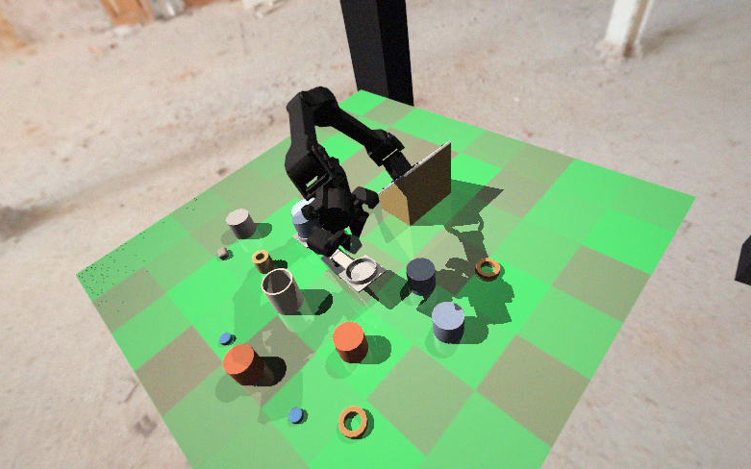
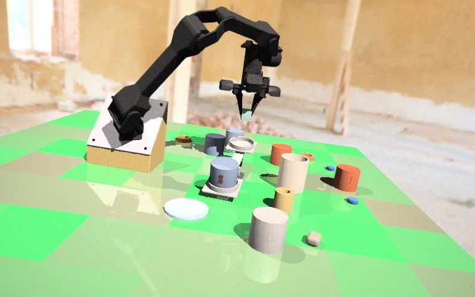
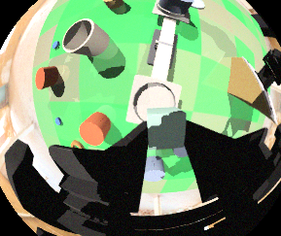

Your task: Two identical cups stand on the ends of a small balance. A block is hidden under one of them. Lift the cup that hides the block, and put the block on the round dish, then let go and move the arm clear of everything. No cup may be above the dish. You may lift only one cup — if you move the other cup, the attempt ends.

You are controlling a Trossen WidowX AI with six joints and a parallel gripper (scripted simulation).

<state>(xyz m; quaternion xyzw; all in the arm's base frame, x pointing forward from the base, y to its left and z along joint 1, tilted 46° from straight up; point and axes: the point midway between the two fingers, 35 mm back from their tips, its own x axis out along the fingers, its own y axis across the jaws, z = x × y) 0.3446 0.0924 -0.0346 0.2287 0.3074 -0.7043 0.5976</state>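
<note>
The round pale dish is 35 cm to the right of my gripper tip, 17 cm below it and 14 cm behind it. The rest, counted from my gripper tip: pale green block right at my gripper tip.
</note>
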